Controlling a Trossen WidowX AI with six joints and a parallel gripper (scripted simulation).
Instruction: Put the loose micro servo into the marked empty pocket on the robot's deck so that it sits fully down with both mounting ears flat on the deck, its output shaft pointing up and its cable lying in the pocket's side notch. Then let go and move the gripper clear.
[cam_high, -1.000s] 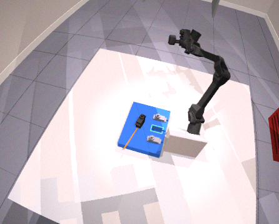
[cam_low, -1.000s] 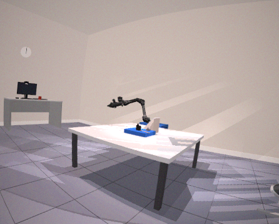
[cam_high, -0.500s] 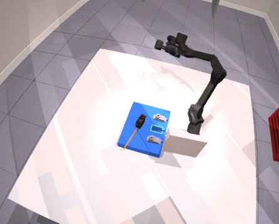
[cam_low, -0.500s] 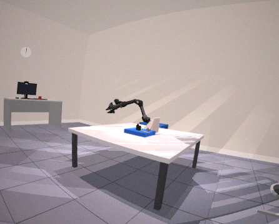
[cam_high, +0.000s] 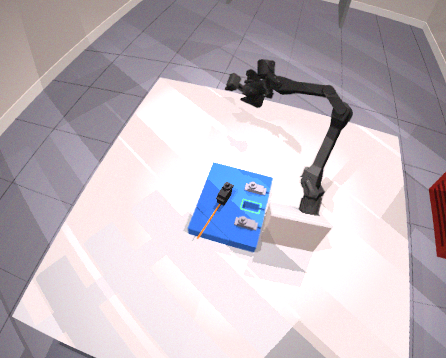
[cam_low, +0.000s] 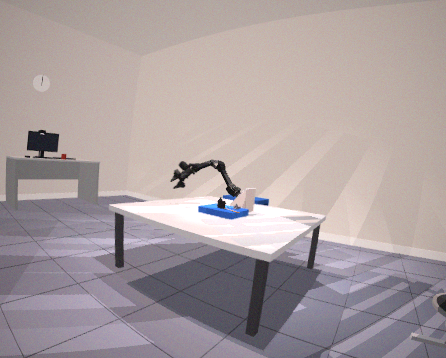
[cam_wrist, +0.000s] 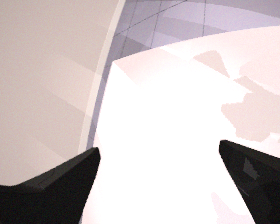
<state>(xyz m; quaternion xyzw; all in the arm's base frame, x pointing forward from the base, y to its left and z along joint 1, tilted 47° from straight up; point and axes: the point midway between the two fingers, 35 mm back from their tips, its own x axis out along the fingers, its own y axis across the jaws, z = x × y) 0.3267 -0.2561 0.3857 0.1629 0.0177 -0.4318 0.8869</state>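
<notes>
My gripper tip is 44 cm to the right of the blue deck, 15 cm above it and 4 cm past it.
</notes>
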